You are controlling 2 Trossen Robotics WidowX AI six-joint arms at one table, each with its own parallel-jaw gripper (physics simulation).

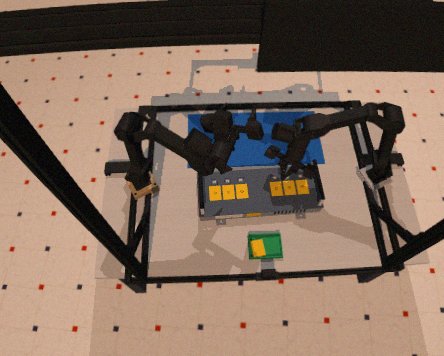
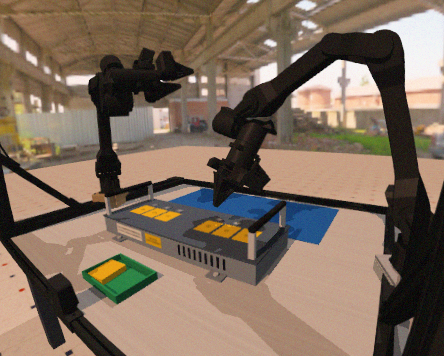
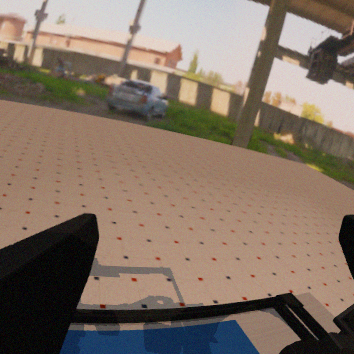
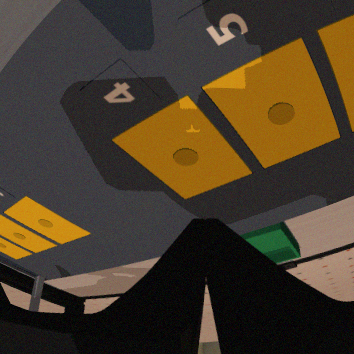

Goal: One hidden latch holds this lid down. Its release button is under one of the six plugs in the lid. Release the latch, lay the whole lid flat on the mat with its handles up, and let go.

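Where they show: left gripper, fingertip midpoint: [image 1: 240, 105] [image 2: 187, 79] [image 3: 225, 229]; right gripper, fingertip midpoint: [image 1: 281, 180] [image 2: 215, 206] [image 4: 203, 229]; left arm's base, link origin: [image 1: 140, 180] [image 2: 110, 191]; right arm's base, link origin: [image 1: 376, 175].
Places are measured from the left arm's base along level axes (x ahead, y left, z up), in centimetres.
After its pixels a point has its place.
Note:
The dark grey lid [image 1: 259, 182] {z 0.1, x 38.3, y -23.9 cm} [image 2: 184, 218] {z 0.2, x 35.5, y -24.9 cm} [image 4: 60, 165] {z 0.2, x 38.4, y -23.7 cm} lies on its box, handles up. Six yellow plugs sit in it: three at left [image 1: 228, 192] {z 0.2, x 26.0, y -21.4 cm} [image 2: 154, 213] {z 0.3, x 26.4, y -22.2 cm} and three at right [image 1: 289, 187] {z 0.3, x 46.8, y -31.5 cm} [image 2: 226, 230] {z 0.2, x 46.7, y -31.5 cm}; plug 4 [image 4: 162, 142] {z 0.2, x 42.6, y -27.9 cm} and plug 5 [image 4: 270, 90] {z 0.2, x 47.4, y -30.4 cm} show their round hollows. My right gripper [image 1: 284, 174] {z 5.0, x 44.0, y -29.2 cm} [image 2: 216, 204] {z 5.0, x 44.0, y -29.2 cm} [image 4: 203, 229] {z 5.0, x 44.0, y -29.2 cm} is shut and empty, its tips pointing down above the lid near plug 4. My left gripper [image 1: 237, 119] [image 2: 186, 79] {z 35.7, x 35.0, y -12.7 cm} [image 3: 225, 229] {z 35.7, x 35.0, y -12.7 cm} is open and empty, raised high. The blue mat [image 1: 315, 150] {z -4.5, x 68.4, y -21.8 cm} [image 2: 320, 225] {z -4.5, x 71.3, y -17.9 cm} lies behind the box. The latch and button are hidden.
A green tray [image 1: 273, 246] {z -4.2, x 29.9, y -46.4 cm} [image 2: 132, 283] {z -4.2, x 30.7, y -46.2 cm} [image 4: 270, 240] {z -4.2, x 30.4, y -46.5 cm} holding a yellow block [image 1: 257, 248] {z -3.0, x 24.2, y -44.2 cm} [image 2: 107, 270] {z -3.0, x 24.9, y -44.7 cm} stands in front of the box. Upright handles stand at the lid's left end [image 2: 129, 192] and right end [image 2: 267, 220] {z 5.7, x 55.0, y -38.9 cm}. A black frame [image 1: 200, 278] {z -4.7, x 1.7, y -42.7 cm} surrounds the table.

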